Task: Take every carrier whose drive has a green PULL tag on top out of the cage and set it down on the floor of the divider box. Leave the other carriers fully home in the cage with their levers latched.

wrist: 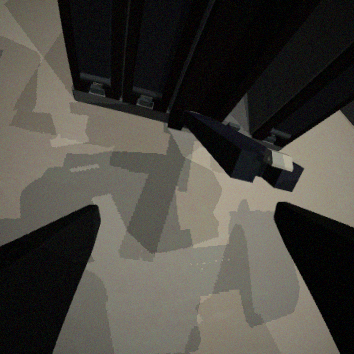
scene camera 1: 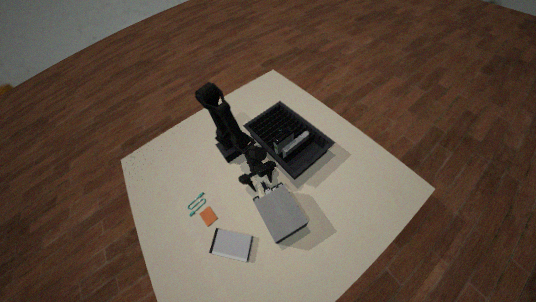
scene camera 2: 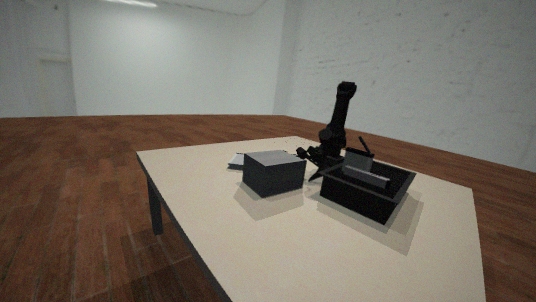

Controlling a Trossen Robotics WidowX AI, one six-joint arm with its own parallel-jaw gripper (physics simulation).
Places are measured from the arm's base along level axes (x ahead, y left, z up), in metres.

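Pixels of known places: gripper, fingertip midpoint: (wrist: 188, 211) (scene camera 1: 263, 187); arm's base, link origin: (scene camera 1: 228, 143) (scene camera 2: 334, 155).
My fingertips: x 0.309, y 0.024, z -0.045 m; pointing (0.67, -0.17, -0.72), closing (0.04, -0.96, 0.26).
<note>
Ahead of a thing's pixels: the offset from my fingertips to its top centre. "spot": to the spot under its first point.
The cage @(dx +0.157, dy -0.013, dz +0.104 m) (scene camera 1: 281, 214) (scene camera 2: 274, 175) is a grey box on the table. In the wrist view, its slotted front fills the top, with small grey catches (wrist: 97, 90) (wrist: 146, 101) along its lower edge. A dark lever @(dx +0.024, dy +0.001, dz +0.060 m) (wrist: 225, 147) with a pale tip sticks out from the front, right of centre. My gripper (scene camera 1: 263, 185) (wrist: 188, 211) is open and empty in front of the cage, apart from the lever. The divider box @(dx -0.141, dy +0.252, dz +0.077 m) (scene camera 1: 316, 161) (scene camera 2: 352, 202) holds an upright grey carrier @(dx -0.090, dy +0.198, dz +0.216 m) (scene camera 2: 358, 161) with a raised dark lever @(dx -0.091, dy +0.212, dz +0.212 m) (scene camera 2: 365, 145). Tags on drives in the cage cannot be made out.
A long pale bar @(spot: dx -0.051, dy +0.246, dz +0.085 m) (scene camera 1: 296, 144) (scene camera 2: 366, 177) lies beside the carrier in the divider box. A flat grey slab @(dx +0.135, dy -0.263, dz +0.012 m) (scene camera 1: 231, 244) (scene camera 2: 236, 161) with a dark edge, an orange square @(spot: dx -0.039, dy -0.300, dz -0.010 m) (scene camera 1: 208, 216) and a green cable @(dx -0.133, dy -0.328, dz -0.006 m) (scene camera 1: 197, 203) lie on the table on the other side of the cage.
</note>
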